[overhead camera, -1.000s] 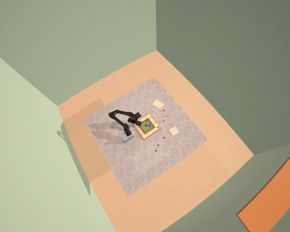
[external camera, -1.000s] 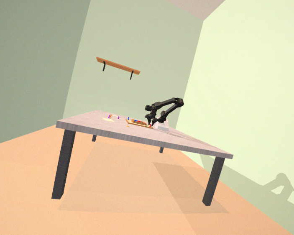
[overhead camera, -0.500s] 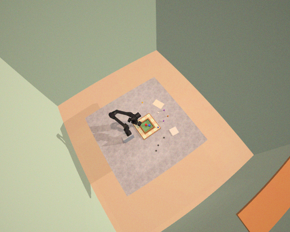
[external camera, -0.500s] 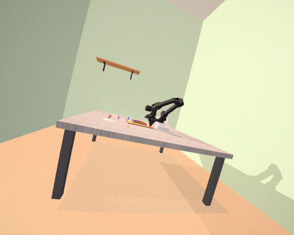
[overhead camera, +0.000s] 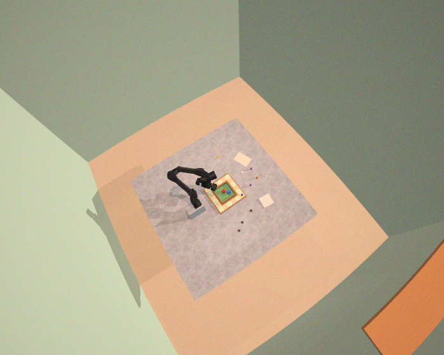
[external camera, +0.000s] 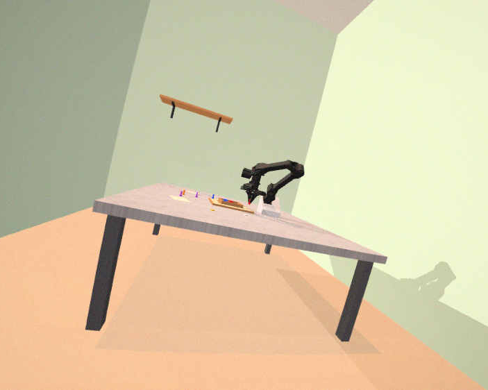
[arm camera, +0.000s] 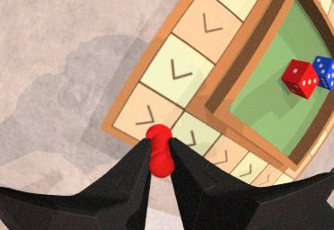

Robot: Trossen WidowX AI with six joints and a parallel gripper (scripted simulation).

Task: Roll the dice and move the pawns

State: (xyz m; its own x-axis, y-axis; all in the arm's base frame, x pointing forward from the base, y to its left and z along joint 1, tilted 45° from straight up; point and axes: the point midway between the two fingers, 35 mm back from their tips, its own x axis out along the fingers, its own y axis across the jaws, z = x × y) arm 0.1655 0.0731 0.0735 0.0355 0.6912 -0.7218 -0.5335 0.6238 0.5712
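Right now my gripper tip is 220 mm short of the blue pawn, 220 mm to the left of it and 30 mm above it. Also, from my gripper tip: orange pawn 430 mm ahead, 170 mm to the right, 50 mm below; red pawn 10 mm above; green tray 100 mm ahead, 110 mm to the right, 60 mm below.
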